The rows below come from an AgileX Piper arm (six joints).
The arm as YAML. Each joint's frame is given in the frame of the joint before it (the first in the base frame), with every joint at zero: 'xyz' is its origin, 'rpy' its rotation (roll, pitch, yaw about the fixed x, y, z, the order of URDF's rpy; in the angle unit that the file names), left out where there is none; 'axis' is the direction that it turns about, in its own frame. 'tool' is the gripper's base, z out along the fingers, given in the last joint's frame.
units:
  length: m
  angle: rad
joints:
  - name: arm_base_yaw
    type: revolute
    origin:
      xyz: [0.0, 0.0, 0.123]
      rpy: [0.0, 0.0, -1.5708]
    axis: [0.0, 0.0, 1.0]
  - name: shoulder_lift
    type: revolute
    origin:
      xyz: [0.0, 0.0, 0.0]
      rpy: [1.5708, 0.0, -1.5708]
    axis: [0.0, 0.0, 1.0]
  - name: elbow
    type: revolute
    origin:
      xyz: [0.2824, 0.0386, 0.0]
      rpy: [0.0, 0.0, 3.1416]
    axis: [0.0, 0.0, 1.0]
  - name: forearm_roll
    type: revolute
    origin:
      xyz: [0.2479, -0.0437, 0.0]
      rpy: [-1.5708, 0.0, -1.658]
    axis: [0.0, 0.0, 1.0]
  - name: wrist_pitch
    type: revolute
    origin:
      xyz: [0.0, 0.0, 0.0]
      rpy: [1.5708, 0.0, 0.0]
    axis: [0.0, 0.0, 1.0]
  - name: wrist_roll
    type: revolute
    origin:
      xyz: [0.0, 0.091, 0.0]
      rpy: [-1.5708, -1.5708, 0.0]
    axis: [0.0, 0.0, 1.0]
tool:
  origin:
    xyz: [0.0, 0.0, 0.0]
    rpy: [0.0, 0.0, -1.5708]
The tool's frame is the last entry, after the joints.
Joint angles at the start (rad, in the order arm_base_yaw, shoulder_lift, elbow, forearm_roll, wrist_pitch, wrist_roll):
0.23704 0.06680 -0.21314 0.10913 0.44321 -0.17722
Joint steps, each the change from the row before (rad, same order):
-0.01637 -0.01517 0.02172 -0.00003 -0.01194 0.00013
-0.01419 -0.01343 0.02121 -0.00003 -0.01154 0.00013
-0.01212 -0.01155 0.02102 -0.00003 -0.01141 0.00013
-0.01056 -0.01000 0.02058 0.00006 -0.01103 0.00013
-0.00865 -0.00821 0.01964 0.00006 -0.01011 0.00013
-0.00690 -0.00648 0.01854 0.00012 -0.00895 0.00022
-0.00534 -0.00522 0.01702 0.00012 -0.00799 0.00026
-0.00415 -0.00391 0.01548 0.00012 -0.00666 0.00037
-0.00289 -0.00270 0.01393 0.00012 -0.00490 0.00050
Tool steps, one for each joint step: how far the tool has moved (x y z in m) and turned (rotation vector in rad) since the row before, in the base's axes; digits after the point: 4 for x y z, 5 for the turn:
0.0001 -0.0009 -0.0053 0.00159 -0.00509 -0.01767
0.0002 -0.0008 -0.0053 0.00115 -0.00352 -0.01545
0.0004 -0.0006 -0.0054 0.00073 -0.00176 -0.01337
0.0005 -0.0005 -0.0053 0.00049 -0.00029 -0.01175
0.0005 -0.0004 -0.0052 0.00014 0.00143 -0.00974
0.0006 -0.0003 -0.0050 -0.00004 0.00321 -0.00788
0.0006 -0.0002 -0.0047 -0.00012 0.00390 -0.00623
0.0005 -0.0002 -0.0044 -0.00021 0.00500 -0.00493
0.0005 -0.0001 -0.0041 -0.00032 0.00641 -0.00351

